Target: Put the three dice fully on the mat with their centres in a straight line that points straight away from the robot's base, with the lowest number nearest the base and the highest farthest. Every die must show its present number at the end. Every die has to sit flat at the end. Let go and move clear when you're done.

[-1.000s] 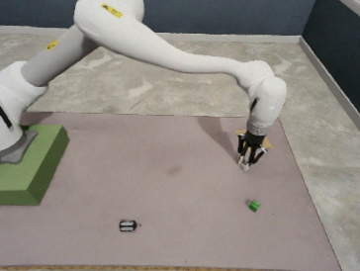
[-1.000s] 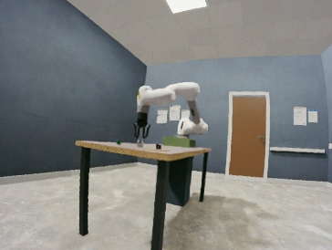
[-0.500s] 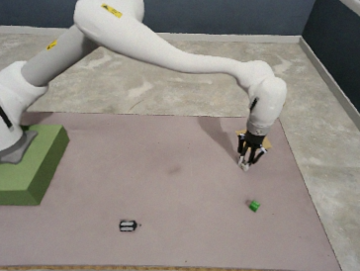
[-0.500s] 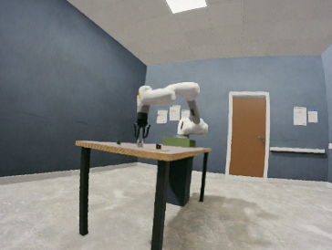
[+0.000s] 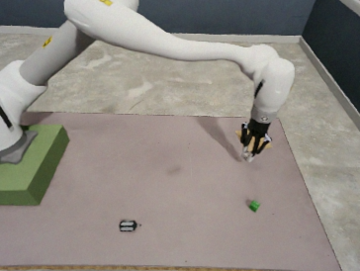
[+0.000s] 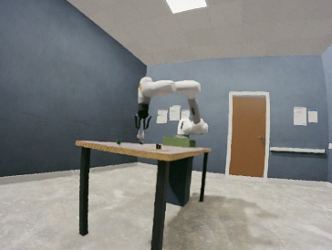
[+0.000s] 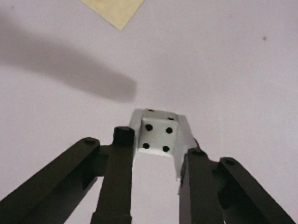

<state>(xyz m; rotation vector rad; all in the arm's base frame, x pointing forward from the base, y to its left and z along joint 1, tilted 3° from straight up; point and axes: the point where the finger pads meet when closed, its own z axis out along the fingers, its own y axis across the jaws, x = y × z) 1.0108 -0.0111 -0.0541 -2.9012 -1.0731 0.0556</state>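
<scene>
My gripper is now 17 cm to the right of the mat, 10 cm above it and 8 cm short of it. The rest, counted from my hand: white die (2 cm below); black die (17 cm to the left, 8 cm below, 3 cm ahead); green die (20 cm to the right, 8 cm below).
</scene>
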